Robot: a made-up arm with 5 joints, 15 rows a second.
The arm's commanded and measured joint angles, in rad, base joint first. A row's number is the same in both.
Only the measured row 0 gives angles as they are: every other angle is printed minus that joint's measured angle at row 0.
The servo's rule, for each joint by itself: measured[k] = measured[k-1] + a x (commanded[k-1-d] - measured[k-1]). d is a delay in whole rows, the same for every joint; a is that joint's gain. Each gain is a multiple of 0.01, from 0.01 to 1. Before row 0 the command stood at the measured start. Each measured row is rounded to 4 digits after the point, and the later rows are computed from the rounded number. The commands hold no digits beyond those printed.
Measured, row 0:
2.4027 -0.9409 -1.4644 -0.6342 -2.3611
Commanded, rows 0 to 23:
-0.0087 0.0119 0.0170 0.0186 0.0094
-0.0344 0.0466 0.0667 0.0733 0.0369
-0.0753 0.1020 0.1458 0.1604 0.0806
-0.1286 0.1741 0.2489 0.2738 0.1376
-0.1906 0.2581 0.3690 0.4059 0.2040
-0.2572 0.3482 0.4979 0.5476 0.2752
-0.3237 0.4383 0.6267 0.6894 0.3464
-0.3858 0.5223 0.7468 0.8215 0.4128
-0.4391 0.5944 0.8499 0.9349 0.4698
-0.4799 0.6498 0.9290 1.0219 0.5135
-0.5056 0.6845 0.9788 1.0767 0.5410
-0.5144 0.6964 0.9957 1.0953 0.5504
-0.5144 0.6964 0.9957 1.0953 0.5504
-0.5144 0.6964 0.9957 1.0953 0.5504
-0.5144 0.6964 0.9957 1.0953 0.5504
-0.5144 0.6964 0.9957 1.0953 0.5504
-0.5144 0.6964 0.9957 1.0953 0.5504
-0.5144 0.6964 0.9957 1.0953 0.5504
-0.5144 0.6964 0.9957 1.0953 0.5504
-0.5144 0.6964 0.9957 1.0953 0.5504
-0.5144 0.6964 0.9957 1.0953 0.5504
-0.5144 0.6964 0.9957 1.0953 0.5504
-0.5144 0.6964 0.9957 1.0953 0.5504
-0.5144 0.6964 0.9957 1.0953 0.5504
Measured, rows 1 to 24:
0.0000 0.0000 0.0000 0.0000 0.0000
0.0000 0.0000 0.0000 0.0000 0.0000
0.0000 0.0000 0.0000 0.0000 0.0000
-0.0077 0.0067 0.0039 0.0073 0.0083
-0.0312 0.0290 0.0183 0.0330 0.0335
-0.0700 0.0699 0.0476 0.0827 0.0749
-0.1216 0.1283 0.0939 0.1572 0.1301
-0.1823 0.2010 0.1572 0.2542 0.1951
-0.2482 0.2834 0.2356 0.3686 0.2656
-0.3146 0.3701 0.3256 0.4937 0.3367
-0.3773 0.4553 0.4225 0.6215 0.4037
-0.4317 0.5332 0.5208 0.7437 0.4619
-0.4741 0.5985 0.6147 0.8522 0.5073
-0.5018 0.6467 0.6984 0.9398 0.5370
-0.5129 0.6745 0.7668 1.0004 0.5488
-0.5142 0.6868 0.8194 1.0374 0.5502
-0.5144 0.6922 0.8599 1.0600 0.5504
-0.5144 0.6946 0.8911 1.0738 0.5504
-0.5144 0.6956 0.9152 1.0822 0.5504
-0.5144 0.6960 0.9337 1.0873 0.5504
-0.5144 0.6962 0.9480 1.0904 0.5504
-0.5144 0.6963 0.9590 1.0923 0.5504
-0.5144 0.6964 0.9674 1.0935 0.5504
-0.5144 0.6964 0.9739 1.0942 0.5504
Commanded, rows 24 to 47:
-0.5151 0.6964 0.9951 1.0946 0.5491
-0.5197 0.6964 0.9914 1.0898 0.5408
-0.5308 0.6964 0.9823 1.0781 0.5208
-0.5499 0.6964 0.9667 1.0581 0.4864
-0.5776 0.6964 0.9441 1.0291 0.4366
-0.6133 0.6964 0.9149 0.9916 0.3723
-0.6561 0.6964 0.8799 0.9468 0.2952
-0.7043 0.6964 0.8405 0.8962 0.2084
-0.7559 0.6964 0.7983 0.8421 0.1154
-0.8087 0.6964 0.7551 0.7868 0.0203
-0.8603 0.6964 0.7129 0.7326 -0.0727
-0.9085 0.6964 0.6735 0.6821 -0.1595
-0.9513 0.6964 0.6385 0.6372 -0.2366
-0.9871 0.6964 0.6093 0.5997 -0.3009
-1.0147 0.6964 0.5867 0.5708 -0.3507
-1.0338 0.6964 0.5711 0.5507 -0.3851
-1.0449 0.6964 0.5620 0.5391 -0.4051
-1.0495 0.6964 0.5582 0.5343 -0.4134
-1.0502 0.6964 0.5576 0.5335 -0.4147
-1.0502 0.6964 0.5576 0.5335 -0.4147
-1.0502 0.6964 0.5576 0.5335 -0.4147
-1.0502 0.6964 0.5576 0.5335 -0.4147
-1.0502 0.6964 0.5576 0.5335 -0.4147
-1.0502 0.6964 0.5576 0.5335 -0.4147
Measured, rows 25 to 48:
-0.5144 0.6964 0.9789 1.0946 0.5504
-0.5144 0.6964 0.9828 1.0949 0.5504
-0.5144 0.6964 0.9858 1.0951 0.5504
-0.5150 0.6964 0.9879 1.0949 0.5493
-0.5191 0.6964 0.9887 1.0929 0.5418
-0.5294 0.6964 0.9872 1.0871 0.5233
-0.5474 0.6964 0.9825 1.0758 0.4908
-0.5740 0.6964 0.9737 1.0576 0.4431
-0.6086 0.6964 0.9602 1.0319 0.3808
-0.6504 0.6964 0.9417 0.9987 0.3055
-0.6978 0.6964 0.9184 0.9587 0.2201
-0.7489 0.6964 0.8908 0.9132 0.1280
-0.8015 0.6964 0.8596 0.8639 0.0332
-0.8532 0.6964 0.8259 0.8127 -0.0600
-0.9019 0.6964 0.7908 0.7618 -0.1476
-0.9454 0.6964 0.7558 0.7132 -0.2259
-0.9821 0.6964 0.7221 0.6689 -0.2919
-1.0108 0.6964 0.6910 0.6306 -0.3436
-1.0310 0.6964 0.6634 0.5994 -0.3801
-1.0432 0.6964 0.6401 0.5759 -0.4021
-1.0487 0.6964 0.6213 0.5597 -0.4120
-1.0500 0.6964 0.6066 0.5495 -0.4144
-1.0502 0.6964 0.5953 0.5433 -0.4147
-1.0502 0.6964 0.5866 0.5395 -0.4147

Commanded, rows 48 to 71:
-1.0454 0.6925 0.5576 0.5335 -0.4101
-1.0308 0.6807 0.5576 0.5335 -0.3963
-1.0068 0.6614 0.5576 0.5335 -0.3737
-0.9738 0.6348 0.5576 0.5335 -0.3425
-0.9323 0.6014 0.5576 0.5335 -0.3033
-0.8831 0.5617 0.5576 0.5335 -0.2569
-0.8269 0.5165 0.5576 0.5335 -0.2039
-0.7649 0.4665 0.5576 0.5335 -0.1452
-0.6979 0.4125 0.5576 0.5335 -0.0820
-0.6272 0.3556 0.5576 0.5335 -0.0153
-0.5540 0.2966 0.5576 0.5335 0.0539
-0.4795 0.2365 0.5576 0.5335 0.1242
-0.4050 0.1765 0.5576 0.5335 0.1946
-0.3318 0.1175 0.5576 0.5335 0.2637
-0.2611 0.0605 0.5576 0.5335 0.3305
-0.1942 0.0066 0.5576 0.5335 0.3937
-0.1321 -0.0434 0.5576 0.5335 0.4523
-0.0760 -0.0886 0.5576 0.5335 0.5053
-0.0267 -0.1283 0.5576 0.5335 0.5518
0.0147 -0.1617 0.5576 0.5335 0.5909
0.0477 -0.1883 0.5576 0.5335 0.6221
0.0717 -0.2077 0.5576 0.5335 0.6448
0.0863 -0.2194 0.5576 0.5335 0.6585
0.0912 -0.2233 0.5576 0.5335 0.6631
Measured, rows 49 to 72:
-1.0502 0.6964 0.5799 0.5372 -0.4147
-1.0502 0.6964 0.5748 0.5358 -0.4147
-1.0502 0.6964 0.5708 0.5349 -0.4147
-1.0460 0.6942 0.5678 0.5344 -0.4107
-1.0326 0.6866 0.5655 0.5340 -0.3980
-1.0099 0.6725 0.5637 0.5338 -0.3766
-0.9781 0.6514 0.5623 0.5337 -0.3466
-0.9378 0.6234 0.5612 0.5336 -0.3085
-0.8897 0.5888 0.5604 0.5336 -0.2631
-0.8344 0.5483 0.5598 0.5336 -0.2110
-0.7732 0.5025 0.5593 0.5336 -0.1531
-0.7069 0.4521 0.5589 0.5336 -0.0905
-0.6368 0.3981 0.5586 0.5336 -0.0243
-0.5639 0.3413 0.5584 0.5336 0.0445
-0.4896 0.2826 0.5582 0.5336 0.1146
-0.4152 0.2232 0.5581 0.5336 0.1850
-0.3418 0.1640 0.5580 0.5336 0.2543
-0.2708 0.1060 0.5579 0.5336 0.3214
-0.2034 0.0503 0.5578 0.5336 0.3850
-0.1407 -0.0022 0.5578 0.5336 0.4442
-0.0838 -0.0506 0.5578 0.5336 0.4980
-0.0336 -0.0941 0.5578 0.5336 0.5453
0.0089 -0.1320 0.5578 0.5336 0.5854
0.0430 -0.1635 0.5578 0.5336 0.6177

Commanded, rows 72 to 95:
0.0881 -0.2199 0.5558 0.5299 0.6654
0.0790 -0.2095 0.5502 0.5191 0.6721
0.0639 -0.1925 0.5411 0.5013 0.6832
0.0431 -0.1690 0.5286 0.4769 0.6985
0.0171 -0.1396 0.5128 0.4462 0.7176
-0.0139 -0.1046 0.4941 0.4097 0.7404
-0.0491 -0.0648 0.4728 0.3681 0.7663
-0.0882 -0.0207 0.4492 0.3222 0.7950
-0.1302 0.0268 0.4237 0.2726 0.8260
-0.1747 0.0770 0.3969 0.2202 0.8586
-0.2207 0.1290 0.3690 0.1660 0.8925
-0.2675 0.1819 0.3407 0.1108 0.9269
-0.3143 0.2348 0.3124 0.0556 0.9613
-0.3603 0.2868 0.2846 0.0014 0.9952
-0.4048 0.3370 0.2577 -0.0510 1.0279
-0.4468 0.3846 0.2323 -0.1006 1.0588
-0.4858 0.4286 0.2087 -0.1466 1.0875
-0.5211 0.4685 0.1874 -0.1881 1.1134
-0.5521 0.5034 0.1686 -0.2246 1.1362
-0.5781 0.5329 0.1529 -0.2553 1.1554
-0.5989 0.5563 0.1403 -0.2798 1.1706
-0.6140 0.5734 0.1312 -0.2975 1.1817
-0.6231 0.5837 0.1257 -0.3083 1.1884
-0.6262 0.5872 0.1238 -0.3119 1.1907
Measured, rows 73 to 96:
0.0683 -0.1883 0.5578 0.5336 0.6415
0.0841 -0.2057 0.5578 0.5336 0.6565
0.0903 -0.2156 0.5578 0.5336 0.6623
0.0884 -0.2180 0.5573 0.5322 0.6650
0.0801 -0.2132 0.5557 0.5271 0.6712
0.0658 -0.2016 0.5523 0.5170 0.6818
0.0458 -0.1833 0.5468 0.5014 0.6965
0.0205 -0.1588 0.5390 0.4799 0.7151
-0.0098 -0.1284 0.5287 0.4525 0.7374
-0.0444 -0.0928 0.5158 0.4196 0.7628
-0.0829 -0.0524 0.5005 0.3816 0.7911
-0.1245 -0.0080 0.4828 0.3391 0.8218
-0.1687 0.0396 0.4630 0.2927 0.8542
-0.2145 0.0897 0.4414 0.2433 0.8879
-0.2611 0.1413 0.4182 0.1916 0.9222
-0.3079 0.1937 0.3939 0.1386 0.9566
-0.3540 0.2458 0.3688 0.0851 0.9906
-0.3987 0.2969 0.3432 0.0320 1.0234
-0.4410 0.3460 0.3177 -0.0197 1.0546
-0.4804 0.3923 0.2926 -0.0692 1.0836
-0.5162 0.4350 0.2684 -0.1156 1.1098
-0.5478 0.4733 0.2454 -0.1581 1.1330
-0.5745 0.5067 0.2241 -0.1960 1.1527
-0.5960 0.5345 0.2048 -0.2287 1.1685

